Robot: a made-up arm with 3 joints. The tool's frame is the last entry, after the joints. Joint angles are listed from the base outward. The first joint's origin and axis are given. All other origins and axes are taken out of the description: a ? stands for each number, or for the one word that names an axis. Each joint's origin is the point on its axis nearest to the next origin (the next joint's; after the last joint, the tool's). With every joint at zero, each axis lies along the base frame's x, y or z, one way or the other. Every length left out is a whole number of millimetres.
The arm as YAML. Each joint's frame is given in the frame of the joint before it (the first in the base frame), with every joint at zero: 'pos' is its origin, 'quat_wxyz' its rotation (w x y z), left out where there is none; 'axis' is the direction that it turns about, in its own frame. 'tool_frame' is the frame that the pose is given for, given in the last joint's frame.
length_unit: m
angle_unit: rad
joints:
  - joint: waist
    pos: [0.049, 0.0, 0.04]
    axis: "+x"
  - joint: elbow
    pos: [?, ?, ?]
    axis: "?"
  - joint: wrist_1
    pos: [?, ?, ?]
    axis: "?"
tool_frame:
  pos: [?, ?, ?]
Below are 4 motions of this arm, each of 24 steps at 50 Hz.
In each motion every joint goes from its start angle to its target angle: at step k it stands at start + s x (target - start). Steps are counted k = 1, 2, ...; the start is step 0. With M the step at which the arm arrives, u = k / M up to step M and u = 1 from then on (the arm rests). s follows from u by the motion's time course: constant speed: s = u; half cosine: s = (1 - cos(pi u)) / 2; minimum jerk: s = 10 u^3 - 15 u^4 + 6 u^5.
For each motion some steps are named. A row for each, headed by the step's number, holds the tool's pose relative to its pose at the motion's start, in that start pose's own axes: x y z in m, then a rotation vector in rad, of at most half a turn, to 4 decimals.
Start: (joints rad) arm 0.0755 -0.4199 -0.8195
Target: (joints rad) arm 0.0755 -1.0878 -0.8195
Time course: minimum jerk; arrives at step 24
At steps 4, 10, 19, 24:
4: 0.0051 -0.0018 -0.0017 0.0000 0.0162 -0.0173
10: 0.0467 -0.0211 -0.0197 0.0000 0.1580 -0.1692
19: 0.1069 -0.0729 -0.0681 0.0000 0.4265 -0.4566
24: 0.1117 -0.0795 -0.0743 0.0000 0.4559 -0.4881

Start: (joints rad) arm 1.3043 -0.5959 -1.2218
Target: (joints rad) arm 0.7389 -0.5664 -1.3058
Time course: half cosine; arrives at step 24
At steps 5, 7, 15, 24:
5: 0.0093 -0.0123 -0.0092 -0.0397 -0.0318 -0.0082
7: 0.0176 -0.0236 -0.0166 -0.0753 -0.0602 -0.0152
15: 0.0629 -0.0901 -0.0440 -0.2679 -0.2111 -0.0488
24: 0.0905 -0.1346 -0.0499 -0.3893 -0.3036 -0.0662

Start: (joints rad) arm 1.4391 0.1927 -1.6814
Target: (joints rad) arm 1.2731 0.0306 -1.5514
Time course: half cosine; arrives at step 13
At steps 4, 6, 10, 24:
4: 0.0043 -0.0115 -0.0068 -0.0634 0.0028 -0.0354
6: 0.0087 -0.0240 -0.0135 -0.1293 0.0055 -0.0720
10: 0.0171 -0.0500 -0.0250 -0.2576 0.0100 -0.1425
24: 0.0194 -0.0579 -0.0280 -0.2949 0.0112 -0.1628

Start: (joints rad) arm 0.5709 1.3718 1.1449
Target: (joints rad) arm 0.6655 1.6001 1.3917
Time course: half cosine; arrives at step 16
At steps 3, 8, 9, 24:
3: 0.0021 -0.0011 -0.0012 -0.0193 -0.0006 -0.0208
8: 0.0130 -0.0070 -0.0079 -0.1165 0.0031 -0.1234
9: 0.0156 -0.0084 -0.0097 -0.1398 0.0056 -0.1475
24: 0.0265 -0.0146 -0.0175 -0.2375 0.0223 -0.2465

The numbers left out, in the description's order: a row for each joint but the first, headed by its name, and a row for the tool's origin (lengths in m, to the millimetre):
elbow: xyz 0.0 0.346 -0.014, axis -y
wrist_1: xyz 0.101 0.0 0.108, axis -x
tool: xyz 0.0 0.075 0.077

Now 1 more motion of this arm.
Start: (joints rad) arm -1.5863 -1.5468 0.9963
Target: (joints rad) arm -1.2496 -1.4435 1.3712
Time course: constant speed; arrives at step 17
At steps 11, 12, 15, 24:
11: -0.1027 0.0159 -0.0044 -0.2290 -0.2252 0.0355
12: -0.1118 0.0165 -0.0059 -0.2489 -0.2462 0.0360
15: -0.1385 0.0175 -0.0115 -0.3075 -0.3092 0.0351
24: -0.1558 0.0175 -0.0160 -0.3456 -0.3514 0.0322

